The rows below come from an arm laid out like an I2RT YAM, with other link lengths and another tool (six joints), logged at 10 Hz.
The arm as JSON. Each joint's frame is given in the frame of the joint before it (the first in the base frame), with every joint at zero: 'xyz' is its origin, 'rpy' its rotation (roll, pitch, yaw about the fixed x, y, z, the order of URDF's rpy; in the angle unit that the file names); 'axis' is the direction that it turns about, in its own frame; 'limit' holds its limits. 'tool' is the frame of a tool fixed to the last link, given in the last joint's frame.
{
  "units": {
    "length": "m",
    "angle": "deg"
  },
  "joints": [
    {
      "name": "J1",
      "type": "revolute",
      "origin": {
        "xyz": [
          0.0,
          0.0,
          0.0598
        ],
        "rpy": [
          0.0,
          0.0,
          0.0
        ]
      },
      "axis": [
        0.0,
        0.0,
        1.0
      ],
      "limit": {
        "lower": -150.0,
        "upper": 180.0
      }
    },
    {
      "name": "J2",
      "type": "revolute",
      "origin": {
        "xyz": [
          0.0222,
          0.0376,
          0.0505
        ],
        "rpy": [
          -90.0,
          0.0,
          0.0
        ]
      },
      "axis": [
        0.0,
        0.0,
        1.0
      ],
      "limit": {
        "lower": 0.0,
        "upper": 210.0
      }
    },
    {
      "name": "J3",
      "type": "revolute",
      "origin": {
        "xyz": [
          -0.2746,
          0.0,
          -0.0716
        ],
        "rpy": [
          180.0,
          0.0,
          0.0
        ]
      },
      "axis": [
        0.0,
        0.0,
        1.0
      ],
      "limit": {
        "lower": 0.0,
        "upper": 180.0
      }
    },
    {
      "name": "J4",
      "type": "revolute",
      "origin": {
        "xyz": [
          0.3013,
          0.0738,
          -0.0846
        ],
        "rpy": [
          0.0,
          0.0,
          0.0
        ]
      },
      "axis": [
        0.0,
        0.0,
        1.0
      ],
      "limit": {
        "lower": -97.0,
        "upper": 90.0
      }
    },
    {
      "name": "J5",
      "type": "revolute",
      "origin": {
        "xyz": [
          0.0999,
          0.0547,
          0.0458
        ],
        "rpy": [
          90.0,
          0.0,
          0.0
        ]
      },
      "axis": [
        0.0,
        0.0,
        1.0
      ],
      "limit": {
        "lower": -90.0,
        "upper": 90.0
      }
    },
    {
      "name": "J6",
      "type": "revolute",
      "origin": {
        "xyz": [
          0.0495,
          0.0,
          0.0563
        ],
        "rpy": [
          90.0,
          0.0,
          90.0
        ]
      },
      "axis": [
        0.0,
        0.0,
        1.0
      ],
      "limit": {
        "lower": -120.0,
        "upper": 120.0
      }
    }
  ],
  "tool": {
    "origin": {
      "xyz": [
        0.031,
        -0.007,
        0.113
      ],
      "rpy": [
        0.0,
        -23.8,
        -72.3
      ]
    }
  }
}
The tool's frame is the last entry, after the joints.
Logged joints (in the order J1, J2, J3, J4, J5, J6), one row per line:
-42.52 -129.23 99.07 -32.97 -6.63 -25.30
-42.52 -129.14 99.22 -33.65 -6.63 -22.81
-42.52 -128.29 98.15 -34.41 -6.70 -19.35
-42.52 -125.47 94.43 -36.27 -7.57 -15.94
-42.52 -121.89 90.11 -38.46 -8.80 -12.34
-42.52 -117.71 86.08 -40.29 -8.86 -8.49
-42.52 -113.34 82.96 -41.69 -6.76 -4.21
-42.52 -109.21 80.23 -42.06 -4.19 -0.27
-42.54 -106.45 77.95 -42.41 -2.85 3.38
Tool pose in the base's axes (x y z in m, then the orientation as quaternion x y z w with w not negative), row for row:
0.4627 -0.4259 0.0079 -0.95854 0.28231 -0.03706 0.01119
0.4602 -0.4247 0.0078 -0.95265 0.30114 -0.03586 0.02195
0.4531 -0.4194 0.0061 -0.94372 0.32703 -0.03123 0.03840
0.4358 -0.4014 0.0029 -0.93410 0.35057 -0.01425 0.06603
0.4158 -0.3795 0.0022 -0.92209 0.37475 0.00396 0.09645
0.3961 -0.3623 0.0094 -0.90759 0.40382 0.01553 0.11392
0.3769 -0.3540 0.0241 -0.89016 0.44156 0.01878 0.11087
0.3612 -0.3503 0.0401 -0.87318 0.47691 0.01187 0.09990
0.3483 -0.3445 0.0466 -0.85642 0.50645 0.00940 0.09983
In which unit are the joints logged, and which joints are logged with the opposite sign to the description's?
The joints are logged in degrees. Opposite sign: J2.
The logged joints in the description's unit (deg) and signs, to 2 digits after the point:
-42.52 129.23 99.07 -32.97 -6.63 -25.30
-42.52 129.14 99.22 -33.65 -6.63 -22.81
-42.52 128.29 98.15 -34.41 -6.70 -19.35
-42.52 125.47 94.43 -36.27 -7.57 -15.94
-42.52 121.89 90.11 -38.46 -8.80 -12.34
-42.52 117.71 86.08 -40.29 -8.86 -8.49
-42.52 113.34 82.96 -41.69 -6.76 -4.21
-42.52 109.21 80.23 -42.06 -4.19 -0.27
-42.54 106.45 77.95 -42.41 -2.85 3.38

